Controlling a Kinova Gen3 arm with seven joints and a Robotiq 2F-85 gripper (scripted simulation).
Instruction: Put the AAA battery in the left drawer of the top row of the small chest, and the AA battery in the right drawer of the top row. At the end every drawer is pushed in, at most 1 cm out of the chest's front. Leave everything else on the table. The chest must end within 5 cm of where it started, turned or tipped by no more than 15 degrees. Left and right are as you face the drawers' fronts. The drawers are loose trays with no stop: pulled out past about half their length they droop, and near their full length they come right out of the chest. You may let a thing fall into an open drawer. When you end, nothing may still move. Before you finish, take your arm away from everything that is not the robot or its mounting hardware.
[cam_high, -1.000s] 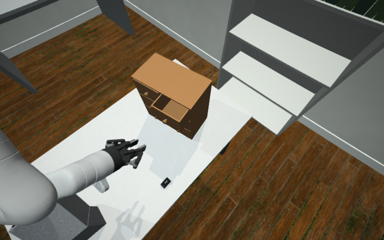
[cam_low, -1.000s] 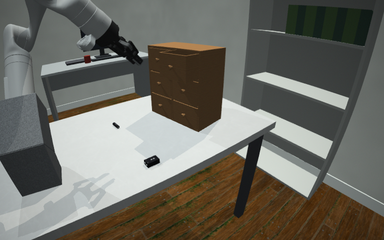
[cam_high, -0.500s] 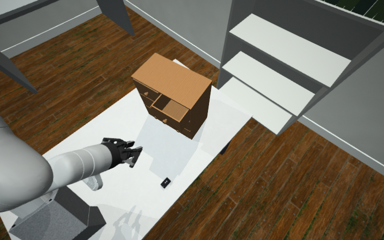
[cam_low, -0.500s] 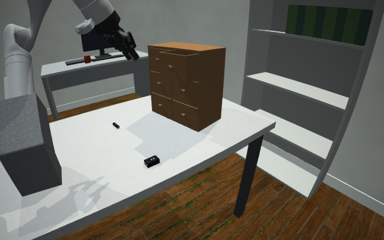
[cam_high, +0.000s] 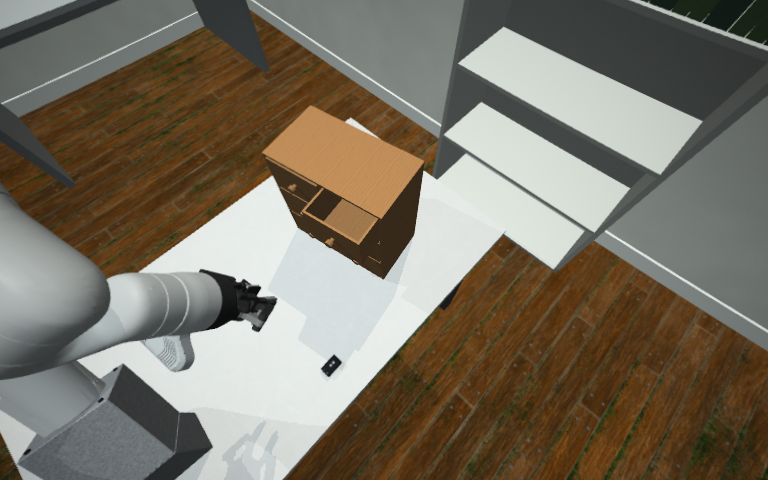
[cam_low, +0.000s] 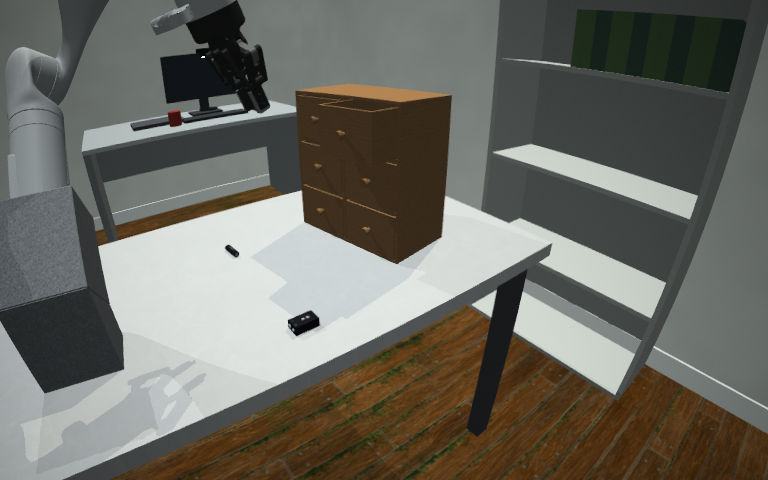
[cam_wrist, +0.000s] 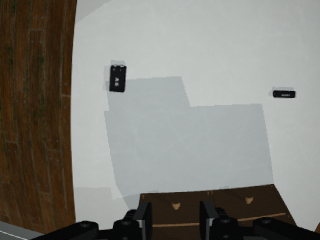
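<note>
Right now my hand is 360 mm above the black AA battery, 230 mm to the right of it and 10 mm short of it. Also, from my hand: blue AAA battery 290 mm ahead, 160 mm to the left, 130 mm below; then black box 360 mm below, 100 mm to the right, 10 mm behind.
</note>
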